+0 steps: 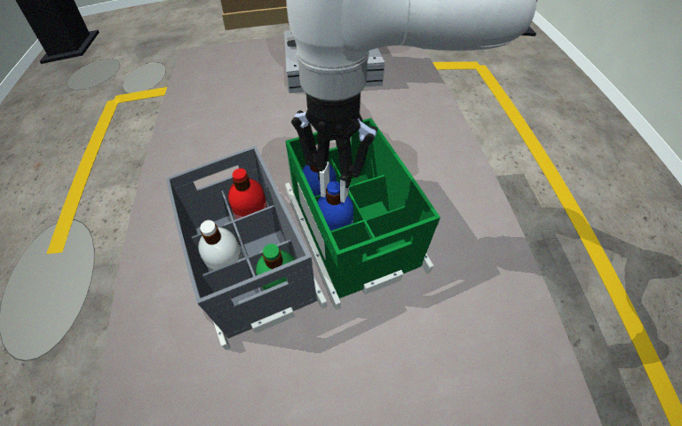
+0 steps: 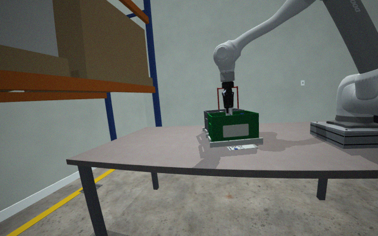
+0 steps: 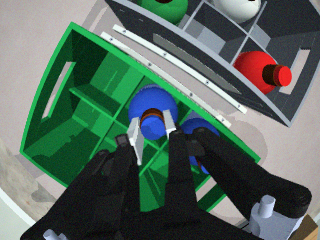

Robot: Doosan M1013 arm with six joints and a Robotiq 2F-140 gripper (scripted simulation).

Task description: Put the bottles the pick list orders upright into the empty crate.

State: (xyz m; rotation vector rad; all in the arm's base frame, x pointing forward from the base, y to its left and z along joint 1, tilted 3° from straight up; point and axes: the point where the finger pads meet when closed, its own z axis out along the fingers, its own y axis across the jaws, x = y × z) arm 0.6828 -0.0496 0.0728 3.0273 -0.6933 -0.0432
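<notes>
Right now the white-label bottle is 60 mm ahead of my hand, 220 mm to the right of it and 90 mm below it. The rest, counted from my hand: green crate: 10 mm behind, 40 mm to the left, 90 mm below; green bottle: 120 mm ahead, 120 mm to the right, 90 mm below; red-label bottle: 50 mm behind, 170 mm to the right, 90 mm below.
</notes>
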